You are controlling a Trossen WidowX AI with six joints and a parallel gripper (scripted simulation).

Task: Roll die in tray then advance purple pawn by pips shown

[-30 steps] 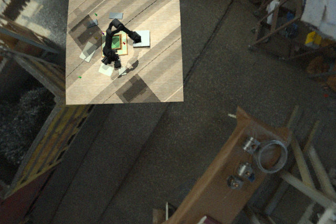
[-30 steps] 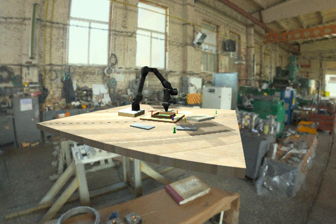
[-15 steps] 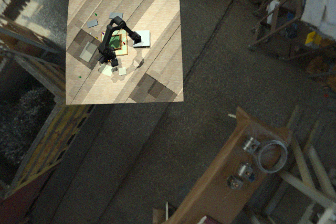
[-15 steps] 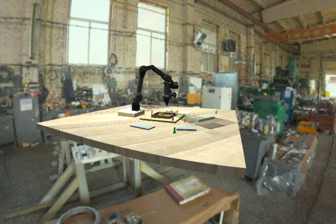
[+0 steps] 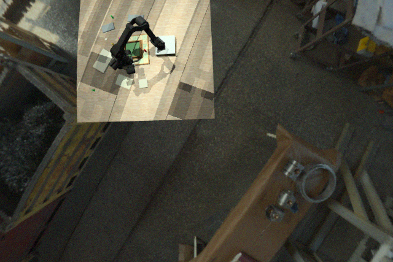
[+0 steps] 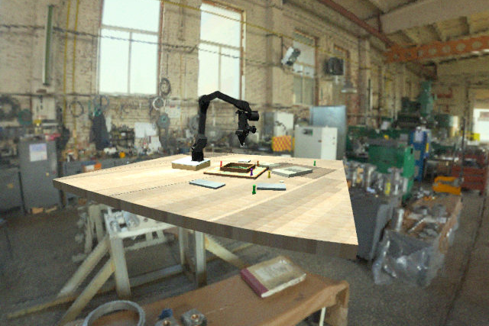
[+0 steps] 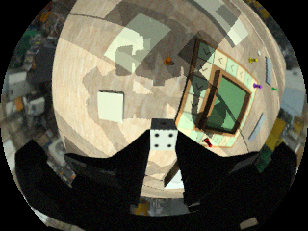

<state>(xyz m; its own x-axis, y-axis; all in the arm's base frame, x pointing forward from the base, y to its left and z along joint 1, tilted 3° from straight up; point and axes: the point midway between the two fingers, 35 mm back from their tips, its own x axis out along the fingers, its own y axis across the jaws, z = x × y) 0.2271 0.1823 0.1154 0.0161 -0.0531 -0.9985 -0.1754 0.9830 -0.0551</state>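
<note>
Right now my gripper tip is 15 cm short of the purple pawn, 31 cm to the left of it and 10 cm above it. Round my gripper tip: die right at my gripper tip; then red pawn 7 cm behind, 17 cm to the right, 10 cm below; then orange pawn 10 cm ahead, 11 cm below.
</note>
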